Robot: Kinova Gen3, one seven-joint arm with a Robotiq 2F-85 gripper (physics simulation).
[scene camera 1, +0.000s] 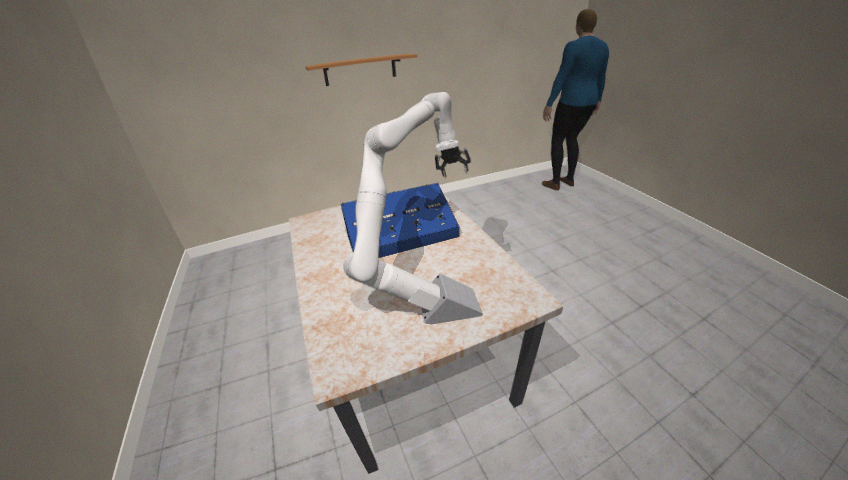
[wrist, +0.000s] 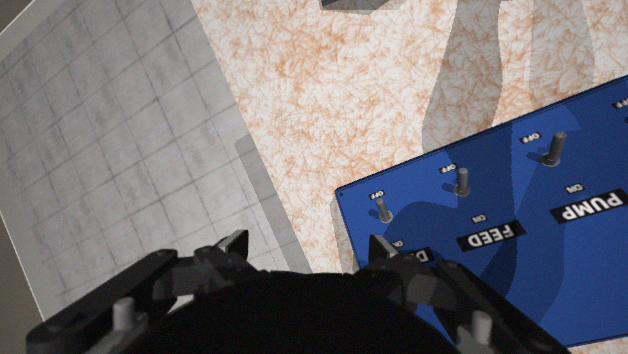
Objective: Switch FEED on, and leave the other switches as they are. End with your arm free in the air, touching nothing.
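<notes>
My gripper [wrist: 308, 245], visible. Blue switch panel [scene camera 1: 402, 208] [wrist: 539, 232], visible too.
</notes>
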